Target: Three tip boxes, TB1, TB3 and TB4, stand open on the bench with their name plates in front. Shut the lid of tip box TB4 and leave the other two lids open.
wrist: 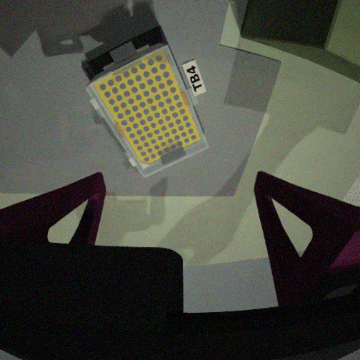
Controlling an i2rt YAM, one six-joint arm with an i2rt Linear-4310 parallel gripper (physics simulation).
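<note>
Tip box TB4 is in the upper middle of the wrist view, turned at an angle. Its yellow rack with rows of grey holes shows inside a pale, clear rim. A black part with a grey tab runs along its far end. I cannot tell the exact position of its lid. The white name plate TB4 lies at its right side. My gripper is wide open with nothing between its fingers. Its fingertips appear below the box's near end in the view, apart from it. TB1 and TB3 do not show.
A dark green, box-like object stands at the top right. A darker square patch shows right of the name plate. Dark shadows lie at the upper left. The grey surface under the box borders a pale greenish one.
</note>
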